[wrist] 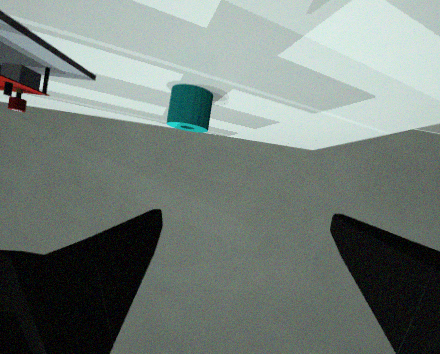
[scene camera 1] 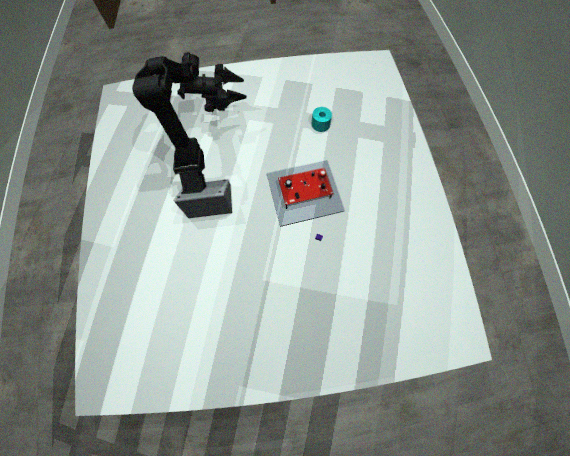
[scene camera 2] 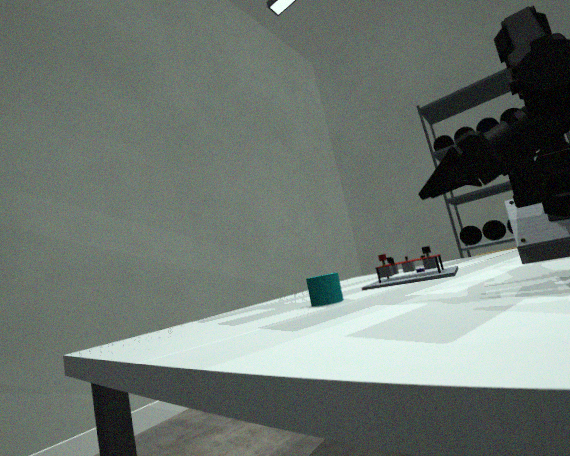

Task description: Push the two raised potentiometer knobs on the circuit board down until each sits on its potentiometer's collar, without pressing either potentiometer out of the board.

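Places are measured from the arm's base along level axes (x ahead, y right, z down), in millimetres.
Pixels of known places: gripper, between the fingertips: [wrist: 246, 219] [scene camera 1: 245, 88] [scene camera 2: 425, 196]; arm's base, origin of its link: [scene camera 1: 194, 189] [scene camera 2: 566, 208].
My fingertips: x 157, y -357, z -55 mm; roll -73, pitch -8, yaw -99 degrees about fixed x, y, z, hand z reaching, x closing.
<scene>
Ahead of a thing's pixels: the offset from my fingertips to its top centre. Level surfaces: height alone.
The red circuit board @[dz +98 mm] [scene camera 1: 312, 194] [scene camera 2: 407, 261] [wrist: 25, 89] stands on legs above a grey plate [scene camera 1: 312, 212] [scene camera 2: 450, 272] [wrist: 65, 65]. A red knob @[dx +250, dy +302, dz +68 mm] [scene camera 2: 382, 257] [wrist: 17, 104], light-topped in scene camera 1 [scene camera 1: 322, 173], stands raised on its shaft at the board end farther from the arm base. A dark knob @[dx +140, dy +333, dz +71 mm] [scene camera 1: 288, 183] [scene camera 2: 426, 249] stands raised at the end nearer the base. Potentiometer bodies show under the board in scene camera 2; the collars are too small to judge. My gripper [scene camera 1: 245, 88] [scene camera 2: 425, 194] [wrist: 246, 219] is open and empty, high above the table, away from the board.
A teal cylinder @[dx +269, dy +48, dz +89 mm] [scene camera 1: 321, 120] [scene camera 2: 325, 290] [wrist: 190, 105] with a hole in its top stands beyond the board. A small purple cube @[dx +233, dy +496, dz +134 mm] [scene camera 1: 319, 237] [scene camera 2: 420, 270] lies on the table past the plate. A shelf rack [scene camera 2: 465, 102] stands behind the arm.
</scene>
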